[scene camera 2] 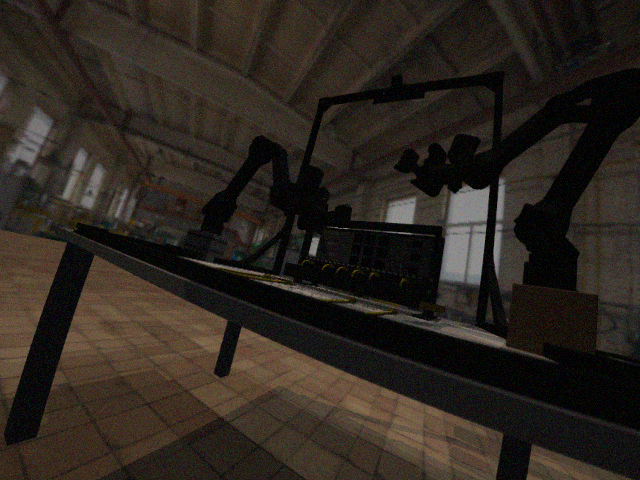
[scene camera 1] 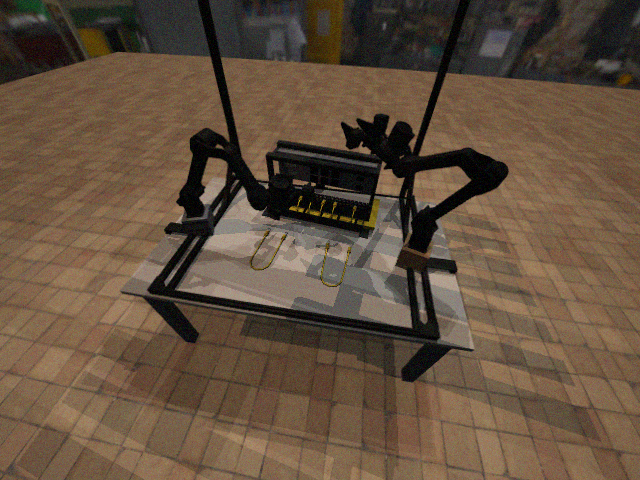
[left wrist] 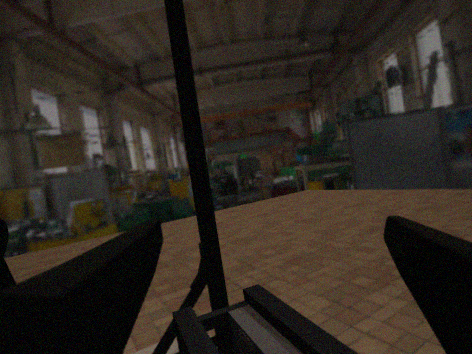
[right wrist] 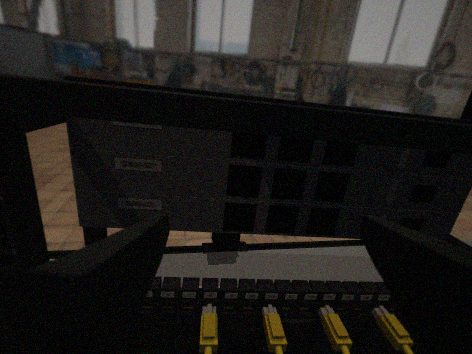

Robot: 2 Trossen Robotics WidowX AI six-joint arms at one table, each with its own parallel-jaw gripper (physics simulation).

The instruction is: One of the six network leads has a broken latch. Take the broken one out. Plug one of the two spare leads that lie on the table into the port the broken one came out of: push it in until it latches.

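Places are measured from the left arm's base along level axes (x ahead, y left, z up), in metres.
Where they show: left gripper, fingertip midpoint: (scene camera 2: 402, 174) (scene camera 1: 349, 121) (left wrist: 272, 228); right gripper, fingertip midpoint: (scene camera 2: 337, 227) (scene camera 1: 300, 180) (right wrist: 264, 223); left arm's base, origin of the base link: (scene camera 2: 549, 291) (scene camera 1: 418, 244); right arm's base, origin of the base link: (scene camera 2: 209, 234) (scene camera 1: 195, 212).
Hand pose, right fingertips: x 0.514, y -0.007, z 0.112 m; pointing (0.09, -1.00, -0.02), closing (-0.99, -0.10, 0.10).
Note:
Each offset is from my right fingertips to the top centre of the thing. "pt": to the spot under its first point.
Several yellow leads @(dx -0.137, dy -0.040, dz -0.124 m) (scene camera 1: 334, 207) (scene camera 2: 356, 275) @(dx -0.025, dy -0.060, dz -0.118 m) (right wrist: 275, 330) stand in a row at the black port strip (scene camera 1: 343, 222) (right wrist: 280, 287); which latch is broken I cannot tell. Two spare yellow leads lie in U shapes on the table, the left one @(pt dx -0.010, dy +0.327, dz -0.210 m) (scene camera 1: 261, 269) and the right one @(pt dx -0.280, dy +0.266, dz -0.208 m) (scene camera 1: 331, 285). My right gripper (right wrist: 264, 223) is open and empty, above the left part of the strip; four leads show low in its wrist view, and its arm hides part of the row in scene camera 1. My left gripper (scene camera 1: 351, 127) (left wrist: 272, 228) is open and empty, high above the rack's right end.
A dark rack @(dx -0.043, dy -0.103, dz +0.049 m) (scene camera 1: 328, 156) (right wrist: 250, 102) stands behind the port strip, with its top bar across the right wrist view. Tall black posts @(pt dx +0.435, dy -0.118, dz +0.267 m) (scene camera 1: 222, 82) (left wrist: 192, 135) rise behind the table. A black bar (scene camera 1: 289, 312) runs along the table's front edge.

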